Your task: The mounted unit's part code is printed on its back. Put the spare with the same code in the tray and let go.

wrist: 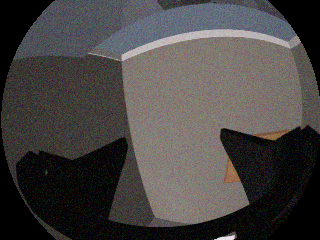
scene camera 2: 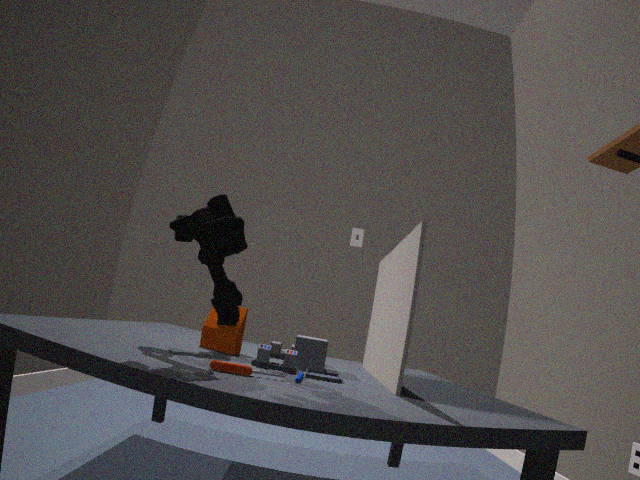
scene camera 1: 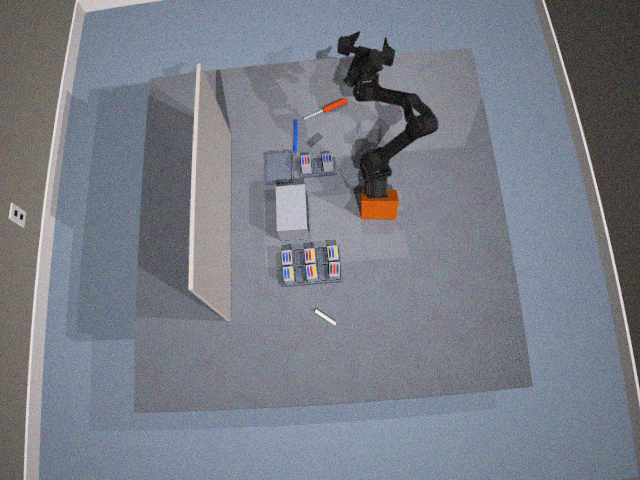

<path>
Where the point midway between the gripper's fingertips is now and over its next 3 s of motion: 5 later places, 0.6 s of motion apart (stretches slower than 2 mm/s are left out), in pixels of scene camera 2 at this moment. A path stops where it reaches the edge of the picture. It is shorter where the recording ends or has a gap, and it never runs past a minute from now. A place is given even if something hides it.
The gripper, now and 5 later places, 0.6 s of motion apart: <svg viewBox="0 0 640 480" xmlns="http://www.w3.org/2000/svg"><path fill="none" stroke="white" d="M185 225L293 291L368 319L359 316L342 313L342 315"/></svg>
</path>
